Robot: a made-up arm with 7 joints.
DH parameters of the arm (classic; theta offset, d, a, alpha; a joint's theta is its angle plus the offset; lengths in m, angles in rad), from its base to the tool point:
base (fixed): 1.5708 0.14 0 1.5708
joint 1: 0 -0.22 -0.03 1.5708
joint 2: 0 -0.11 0 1.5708
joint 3: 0 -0.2 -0.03 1.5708
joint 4: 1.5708 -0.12 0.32 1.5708
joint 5: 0 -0.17 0.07 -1.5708
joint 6: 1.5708 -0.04 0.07 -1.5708
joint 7: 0 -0.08 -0.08 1.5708
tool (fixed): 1.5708 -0.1 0 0
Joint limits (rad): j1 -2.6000..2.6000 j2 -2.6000..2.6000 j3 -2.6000..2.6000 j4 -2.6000..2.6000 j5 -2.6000..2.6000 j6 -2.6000..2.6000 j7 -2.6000..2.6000
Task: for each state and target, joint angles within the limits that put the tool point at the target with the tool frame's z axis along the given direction. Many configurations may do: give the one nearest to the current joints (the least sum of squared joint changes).
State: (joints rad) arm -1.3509 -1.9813 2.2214 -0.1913 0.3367 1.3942 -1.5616
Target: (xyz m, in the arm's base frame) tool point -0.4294 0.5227 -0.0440 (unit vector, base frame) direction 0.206 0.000 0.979
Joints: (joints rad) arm -2.1565 -1.7069 2.5963 0.1913 0.3863 1.0294 -1.4704
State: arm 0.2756 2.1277 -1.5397 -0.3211 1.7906 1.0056 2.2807
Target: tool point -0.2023 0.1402 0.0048 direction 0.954 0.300 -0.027
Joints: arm 0.8811 2.0983 -1.3095 0.0494 1.6884 1.5491 2.1330
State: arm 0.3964 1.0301 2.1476 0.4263 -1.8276 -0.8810 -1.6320
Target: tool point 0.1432 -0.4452 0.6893 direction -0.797 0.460 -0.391
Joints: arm 0.3087 0.9848 2.5240 1.2363 -1.0701 -0.3453 -1.8823
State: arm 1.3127 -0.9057 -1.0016 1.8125 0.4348 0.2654 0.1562
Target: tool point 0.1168 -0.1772 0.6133 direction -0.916 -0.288 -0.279
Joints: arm 1.9356 -1.5006 -0.4771 2.1132 1.5565 0.3124 0.3334
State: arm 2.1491 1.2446 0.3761 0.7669 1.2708 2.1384 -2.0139
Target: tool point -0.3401 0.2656 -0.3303 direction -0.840 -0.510 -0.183
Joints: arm 1.9560 0.6174 0.1380 0.8256 1.0441 1.3977 -2.1108
